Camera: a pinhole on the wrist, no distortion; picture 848 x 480 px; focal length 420.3 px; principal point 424.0 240.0 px. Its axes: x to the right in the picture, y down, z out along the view. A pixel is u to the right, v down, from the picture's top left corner.
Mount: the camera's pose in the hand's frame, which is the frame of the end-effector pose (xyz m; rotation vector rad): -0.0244 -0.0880 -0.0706 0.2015 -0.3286 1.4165
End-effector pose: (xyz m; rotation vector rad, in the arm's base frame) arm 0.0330 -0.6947 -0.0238 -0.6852 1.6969 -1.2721
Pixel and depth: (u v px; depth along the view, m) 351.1 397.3 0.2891
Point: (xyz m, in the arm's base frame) 0.2508 -0.7063 0.2165
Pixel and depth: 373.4 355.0 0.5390
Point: 0.4757 -0.7842 0.3035
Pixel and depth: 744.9 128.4 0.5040
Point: 0.4719 -0.9989 -0.1827
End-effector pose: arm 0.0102 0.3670 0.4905 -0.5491 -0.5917 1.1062
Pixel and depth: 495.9 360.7 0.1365
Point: 0.0115 0.2680 0.5948
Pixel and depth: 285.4 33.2 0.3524
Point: 0.1056 0.3646 0.9000
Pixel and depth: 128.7 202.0 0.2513
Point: 0.1429 0.2149 0.7869
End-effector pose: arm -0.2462 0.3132 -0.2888 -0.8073 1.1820 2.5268
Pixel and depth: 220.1 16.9 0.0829
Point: -0.1811 0.4128 -0.3950
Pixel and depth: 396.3 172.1 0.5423
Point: -0.2777 0.8445 -0.2635
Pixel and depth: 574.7 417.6 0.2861
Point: -0.1707 0.5332 -0.1225
